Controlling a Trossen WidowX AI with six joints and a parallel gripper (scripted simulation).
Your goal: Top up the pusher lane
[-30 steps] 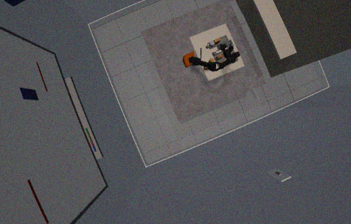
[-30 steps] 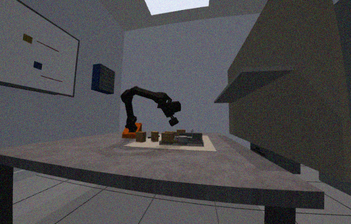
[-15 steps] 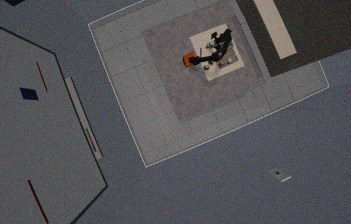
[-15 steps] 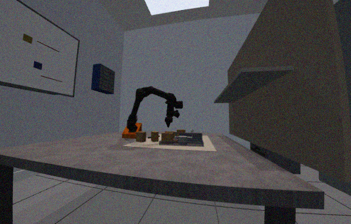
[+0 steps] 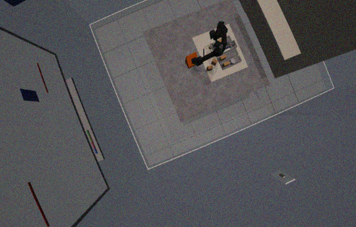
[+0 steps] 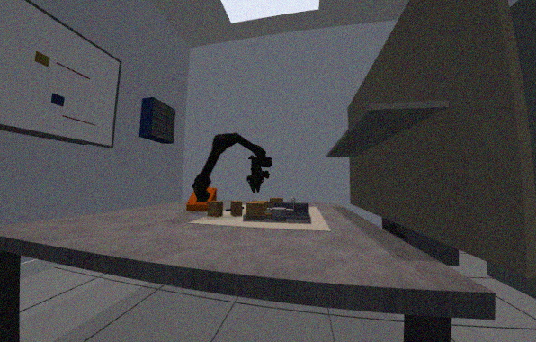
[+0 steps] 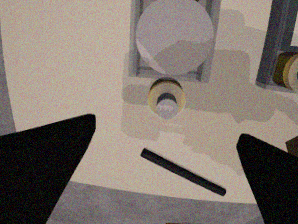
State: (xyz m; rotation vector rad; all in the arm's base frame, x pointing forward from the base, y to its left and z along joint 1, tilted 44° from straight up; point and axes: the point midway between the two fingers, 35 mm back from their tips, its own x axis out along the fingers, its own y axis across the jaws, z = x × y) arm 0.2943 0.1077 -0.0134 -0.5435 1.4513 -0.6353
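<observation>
My gripper tip is 150 mm short of the pusher plate, 100 mm to the left of it and 50 mm above it.
</observation>
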